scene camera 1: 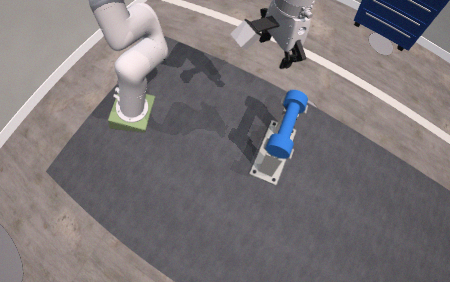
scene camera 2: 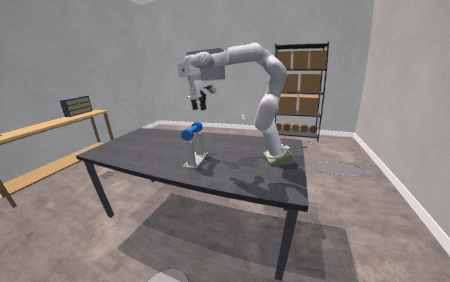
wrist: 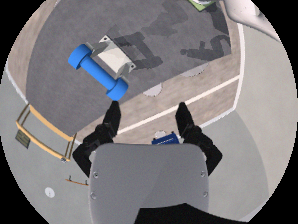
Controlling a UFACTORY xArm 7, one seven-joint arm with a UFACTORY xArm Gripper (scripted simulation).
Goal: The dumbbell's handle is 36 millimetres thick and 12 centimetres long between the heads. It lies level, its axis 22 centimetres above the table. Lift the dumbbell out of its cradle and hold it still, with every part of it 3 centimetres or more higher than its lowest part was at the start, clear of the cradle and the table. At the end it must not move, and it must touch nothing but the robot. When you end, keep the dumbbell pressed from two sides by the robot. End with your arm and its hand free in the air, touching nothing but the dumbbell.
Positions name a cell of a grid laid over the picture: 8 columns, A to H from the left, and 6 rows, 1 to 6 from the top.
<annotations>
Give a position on a blue dumbbell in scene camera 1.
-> E4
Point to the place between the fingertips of the gripper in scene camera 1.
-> E2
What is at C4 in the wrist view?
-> The gripper.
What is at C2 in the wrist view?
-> A grey cradle.
</annotations>
